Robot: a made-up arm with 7 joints.
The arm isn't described. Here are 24 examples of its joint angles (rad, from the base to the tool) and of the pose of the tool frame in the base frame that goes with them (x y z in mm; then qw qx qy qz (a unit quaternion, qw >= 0)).
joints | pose
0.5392 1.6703 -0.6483 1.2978 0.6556 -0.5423 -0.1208 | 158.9 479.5 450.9 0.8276 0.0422 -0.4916 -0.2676
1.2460 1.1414 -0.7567 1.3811 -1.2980 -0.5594 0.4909 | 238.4 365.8 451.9 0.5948 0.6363 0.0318 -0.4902
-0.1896 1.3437 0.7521 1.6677 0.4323 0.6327 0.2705 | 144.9 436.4 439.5 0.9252 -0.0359 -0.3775 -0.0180
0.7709 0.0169 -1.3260 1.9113 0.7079 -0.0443 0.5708 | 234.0 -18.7 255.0 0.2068 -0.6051 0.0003 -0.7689
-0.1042 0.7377 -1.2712 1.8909 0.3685 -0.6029 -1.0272 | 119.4 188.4 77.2 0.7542 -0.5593 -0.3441 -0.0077
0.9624 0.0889 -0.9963 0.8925 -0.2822 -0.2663 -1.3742 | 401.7 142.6 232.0 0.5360 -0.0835 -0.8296 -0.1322
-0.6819 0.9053 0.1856 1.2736 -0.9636 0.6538 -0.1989 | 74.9 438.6 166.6 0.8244 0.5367 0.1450 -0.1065
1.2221 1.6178 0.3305 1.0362 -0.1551 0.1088 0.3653 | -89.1 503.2 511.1 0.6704 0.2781 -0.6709 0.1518
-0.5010 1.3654 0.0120 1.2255 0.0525 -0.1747 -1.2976 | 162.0 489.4 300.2 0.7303 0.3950 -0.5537 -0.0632
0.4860 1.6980 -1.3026 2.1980 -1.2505 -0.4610 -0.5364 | 131.4 253.0 332.0 0.3534 0.1614 -0.2138 -0.8963
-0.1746 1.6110 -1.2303 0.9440 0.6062 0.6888 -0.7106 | 113.9 526.3 315.8 0.7604 0.5776 0.2881 0.0718
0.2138 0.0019 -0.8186 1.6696 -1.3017 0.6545 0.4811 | 226.0 60.6 146.2 0.8720 0.0737 -0.1764 -0.4507
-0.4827 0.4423 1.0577 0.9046 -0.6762 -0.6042 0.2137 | -79.9 445.7 76.0 0.9897 0.0520 -0.1291 0.0348
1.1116 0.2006 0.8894 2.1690 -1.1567 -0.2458 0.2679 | 125.4 322.6 374.3 0.4669 0.4073 -0.7685 0.1595
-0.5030 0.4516 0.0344 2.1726 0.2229 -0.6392 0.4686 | 133.3 263.2 170.4 0.5940 -0.4051 -0.4844 -0.4983
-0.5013 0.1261 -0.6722 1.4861 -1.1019 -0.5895 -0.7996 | 56.8 116.7 21.2 0.7015 -0.2917 -0.5024 -0.4129
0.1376 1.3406 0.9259 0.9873 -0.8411 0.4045 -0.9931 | 41.6 502.4 436.1 0.3374 0.7589 -0.4342 0.3488
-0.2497 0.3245 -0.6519 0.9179 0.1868 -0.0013 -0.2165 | 54.7 265.1 -60.0 0.9527 -0.2959 0.0641 -0.0271
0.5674 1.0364 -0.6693 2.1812 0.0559 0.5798 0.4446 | 213.5 253.1 347.2 0.8468 -0.0801 -0.1410 -0.5066
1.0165 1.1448 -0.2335 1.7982 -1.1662 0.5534 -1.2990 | 127.8 320.9 464.2 0.0732 -0.6780 0.7267 -0.0826
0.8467 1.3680 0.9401 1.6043 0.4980 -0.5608 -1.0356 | -55.6 459.1 496.3 0.2672 -0.0719 0.9606 -0.0261
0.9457 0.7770 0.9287 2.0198 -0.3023 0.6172 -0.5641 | 34.4 391.3 390.5 0.1883 0.1683 -0.8625 0.4387
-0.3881 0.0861 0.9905 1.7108 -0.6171 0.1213 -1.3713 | -26.7 334.2 128.9 0.4720 0.5900 -0.5073 0.4143
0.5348 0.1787 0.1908 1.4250 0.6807 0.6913 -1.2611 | 281.7 296.1 160.8 0.6895 -0.2541 -0.3812 0.5610
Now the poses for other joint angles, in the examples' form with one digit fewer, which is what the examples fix.
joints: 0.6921 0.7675 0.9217 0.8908 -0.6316 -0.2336 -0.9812
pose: 133 506 243 0.384 0.367 -0.722 0.444
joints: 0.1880 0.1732 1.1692 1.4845 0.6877 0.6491 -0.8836
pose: 84 363 72 0.396 -0.265 -0.424 0.770
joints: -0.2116 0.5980 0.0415 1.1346 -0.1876 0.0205 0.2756
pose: 119 405 65 0.982 -0.164 -0.039 -0.090
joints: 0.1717 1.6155 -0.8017 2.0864 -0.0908 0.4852 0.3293
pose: 187 309 337 0.880 0.131 0.147 -0.431
